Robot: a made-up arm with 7 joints.
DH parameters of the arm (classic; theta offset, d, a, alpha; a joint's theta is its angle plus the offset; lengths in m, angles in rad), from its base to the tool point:
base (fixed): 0 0.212 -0.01 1.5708
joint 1: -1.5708 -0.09 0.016 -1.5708
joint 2: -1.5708 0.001 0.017 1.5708
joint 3: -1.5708 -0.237 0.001 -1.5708
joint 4: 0 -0.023 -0.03 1.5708
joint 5: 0 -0.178 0.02 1.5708
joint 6: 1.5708 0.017 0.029 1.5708
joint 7: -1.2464 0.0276 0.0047 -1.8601
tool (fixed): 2.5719 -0.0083 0 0
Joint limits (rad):
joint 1: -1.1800..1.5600
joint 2: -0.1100..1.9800
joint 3: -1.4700..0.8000
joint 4: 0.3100..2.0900
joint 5: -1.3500..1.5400
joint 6: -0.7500..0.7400
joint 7: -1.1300..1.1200
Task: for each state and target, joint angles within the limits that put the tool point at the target. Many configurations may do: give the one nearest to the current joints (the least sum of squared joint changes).
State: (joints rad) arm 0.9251 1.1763 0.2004 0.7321 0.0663 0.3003 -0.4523
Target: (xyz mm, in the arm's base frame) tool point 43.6 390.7 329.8
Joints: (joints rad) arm 0.9986 1.5560 0.1524 1.2106 0.0047 0.3399 -0.4607
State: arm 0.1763 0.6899 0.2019 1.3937 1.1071 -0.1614 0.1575
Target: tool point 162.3 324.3 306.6
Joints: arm 1.0721 1.1508 0.3292 1.5023 1.1381 -0.3798 0.1175
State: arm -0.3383 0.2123 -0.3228 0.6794 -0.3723 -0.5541 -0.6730
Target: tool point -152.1 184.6 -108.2
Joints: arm -0.8952 0.2657 -0.1949 1.1957 -0.4665 -0.3061 -0.6714
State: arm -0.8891 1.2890 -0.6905 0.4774 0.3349 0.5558 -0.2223
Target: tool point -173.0 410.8 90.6
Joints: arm -1.1800 1.2333 -1.0041 0.5114 0.5425 0.6187 -0.1231
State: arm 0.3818 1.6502 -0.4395 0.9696 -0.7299 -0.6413 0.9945
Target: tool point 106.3 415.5 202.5
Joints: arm 0.0845 1.3506 0.1567 1.0333 -0.7364 -0.1601 1.1016
